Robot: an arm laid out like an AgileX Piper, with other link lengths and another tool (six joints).
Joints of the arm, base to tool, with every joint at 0 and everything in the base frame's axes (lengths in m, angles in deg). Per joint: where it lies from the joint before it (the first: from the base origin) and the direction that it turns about. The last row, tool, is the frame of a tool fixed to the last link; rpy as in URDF.
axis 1: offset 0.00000 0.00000 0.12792 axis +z
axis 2: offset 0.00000 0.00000 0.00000 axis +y
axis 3: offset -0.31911 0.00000 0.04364 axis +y
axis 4: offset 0.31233 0.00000 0.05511 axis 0.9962 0 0.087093
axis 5: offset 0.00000 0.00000 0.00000 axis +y
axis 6: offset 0.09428 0.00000 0.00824 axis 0.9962 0 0.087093
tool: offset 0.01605 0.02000 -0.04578 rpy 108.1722 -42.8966 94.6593
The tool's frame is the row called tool.
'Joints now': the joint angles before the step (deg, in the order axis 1, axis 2, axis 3, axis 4, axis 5, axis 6). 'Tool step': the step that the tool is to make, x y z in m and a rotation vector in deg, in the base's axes. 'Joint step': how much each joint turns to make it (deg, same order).
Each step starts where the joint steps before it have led.
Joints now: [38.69, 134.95, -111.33, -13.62, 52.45, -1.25]
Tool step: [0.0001, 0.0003, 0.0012, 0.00, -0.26, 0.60]
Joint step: [0.06, -0.12, -0.01, 0.00, -0.18, -0.54]
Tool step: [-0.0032, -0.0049, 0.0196, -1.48, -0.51, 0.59]
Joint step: [0.13, -1.98, 0.04, -1.10, 2.40, -0.74]
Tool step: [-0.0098, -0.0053, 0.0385, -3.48, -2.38, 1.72]
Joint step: [1.14, -3.84, -0.02, -3.73, 4.19, -0.87]
